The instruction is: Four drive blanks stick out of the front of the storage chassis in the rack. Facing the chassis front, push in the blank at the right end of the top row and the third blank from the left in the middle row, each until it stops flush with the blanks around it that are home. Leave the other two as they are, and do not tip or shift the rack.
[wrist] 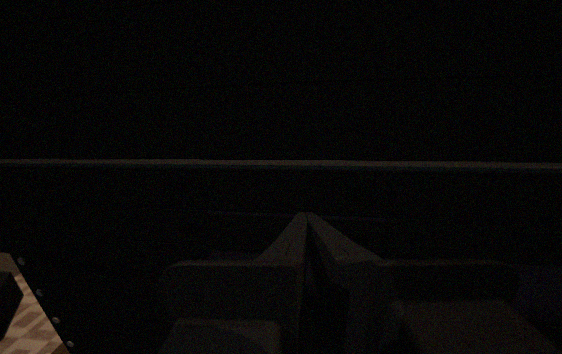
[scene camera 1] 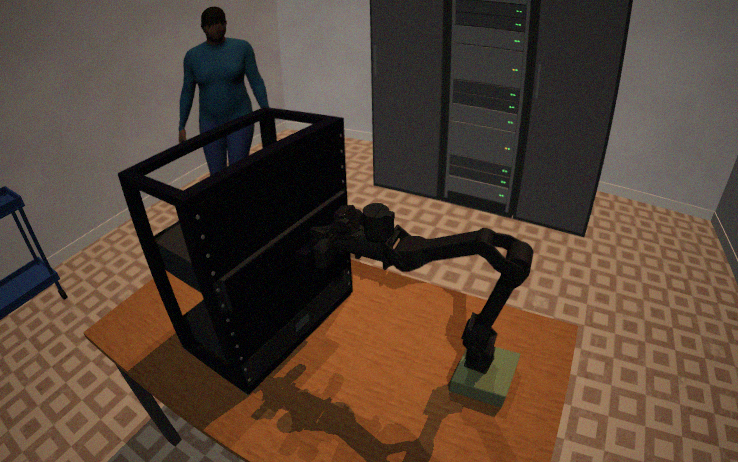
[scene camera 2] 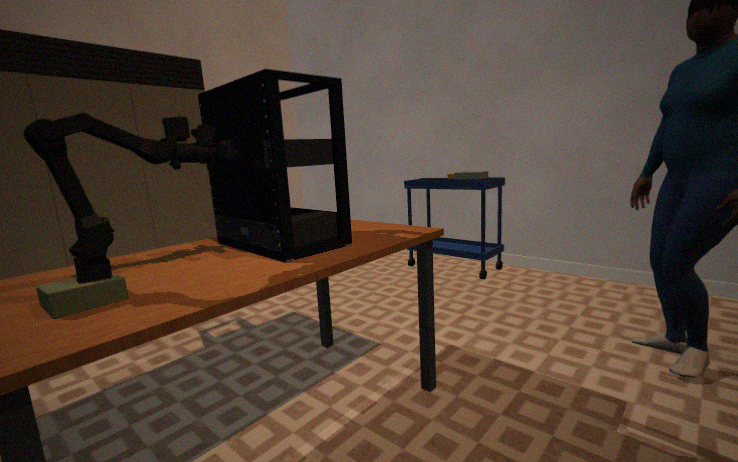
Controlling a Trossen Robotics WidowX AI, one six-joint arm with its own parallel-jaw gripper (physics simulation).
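Places are measured from the arm's base along level axes (x ahead, y left, z up), in centimetres.
Where they show: gripper, fingertip midpoint: (wrist: 304, 219) (scene camera 1: 310, 229) (scene camera 2: 238, 152); arm's base, origin of the base link: (scene camera 1: 479, 361) (scene camera 2: 93, 279).
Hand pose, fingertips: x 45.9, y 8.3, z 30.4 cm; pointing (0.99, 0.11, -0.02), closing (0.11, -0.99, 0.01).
Note:
Each offset is from my fingertips to the centre of the thing. "pt": to the spot under its first point. Level surfaces: height alone.
The black rack {dx +15.7, dy +6.7, dz -6.4 cm} (scene camera 1: 126, 179) (scene camera 2: 340, 163) stands upright on the table. Its storage chassis front is almost black below a pale horizontal ledge {pt dx +0.1, dy +9.5, dz +1.8 cm} (scene camera 1: 283, 242) (wrist: 150, 162). My gripper (scene camera 1: 309, 249) (scene camera 2: 231, 148) (wrist: 304, 219) is shut and empty, its tips close against the chassis front; contact cannot be told. In the wrist view a faint thin edge {pt dx -0.1, dy +4.6, dz +0.1 cm} (wrist: 230, 214) runs sideways behind the tips, and a faint purplish patch {pt dx -1.0, dy -12.4, dz -2.8 cm} (wrist: 542, 287) shows at the right. A dark blank (scene camera 1: 225, 295) (scene camera 2: 266, 153) appears to stand out near the chassis's left end. Other blanks and their depths are lost in darkness.
The arm stands on a green block (scene camera 1: 503, 373) (scene camera 2: 81, 296) on the wooden table {dz -35.9 cm} (scene camera 1: 381, 337) (scene camera 2: 179, 277). Rail screws {dx +1.1, dy +29.6, dz -16.8 cm} (wrist: 56, 320) show at the rack's left edge. A person (scene camera 1: 223, 81) (scene camera 2: 691, 136) stands behind the rack. A blue cart (scene camera 1: 27, 272) (scene camera 2: 454, 184) and a server cabinet (scene camera 1: 408, 98) stand farther off.

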